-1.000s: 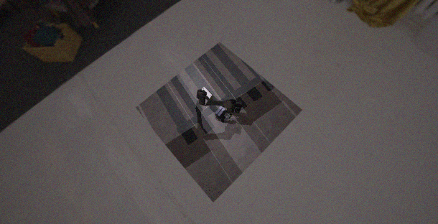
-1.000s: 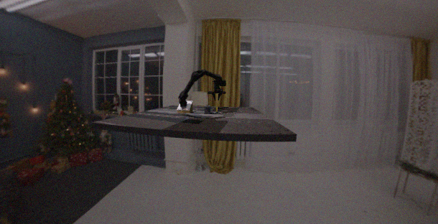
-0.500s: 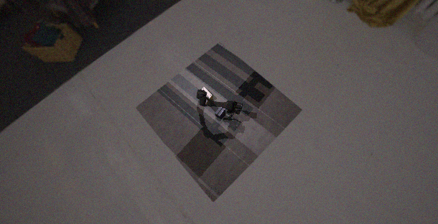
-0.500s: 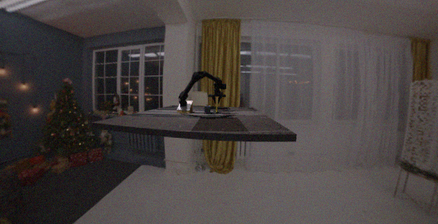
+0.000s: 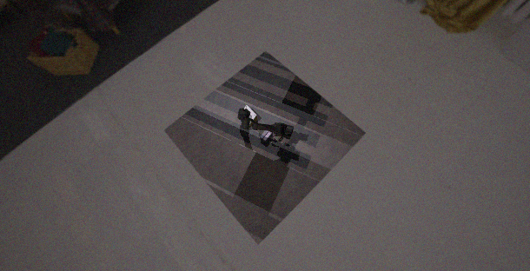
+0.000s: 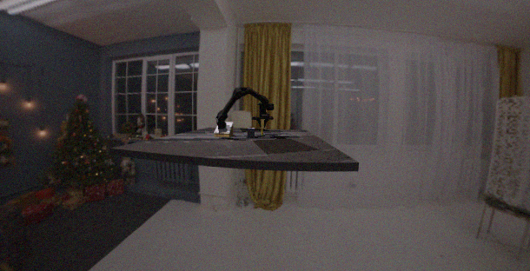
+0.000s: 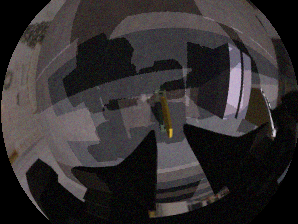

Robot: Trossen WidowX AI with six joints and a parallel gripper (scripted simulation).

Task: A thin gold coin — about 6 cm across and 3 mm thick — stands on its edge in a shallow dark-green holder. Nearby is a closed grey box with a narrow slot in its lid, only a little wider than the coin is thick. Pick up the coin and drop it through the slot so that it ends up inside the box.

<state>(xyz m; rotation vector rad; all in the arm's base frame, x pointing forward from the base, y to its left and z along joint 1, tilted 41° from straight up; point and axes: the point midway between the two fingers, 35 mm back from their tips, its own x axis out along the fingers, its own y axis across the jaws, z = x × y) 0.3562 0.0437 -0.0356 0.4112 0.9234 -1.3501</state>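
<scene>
Right now the gold coin is 4 cm below my gripper tip.
</scene>
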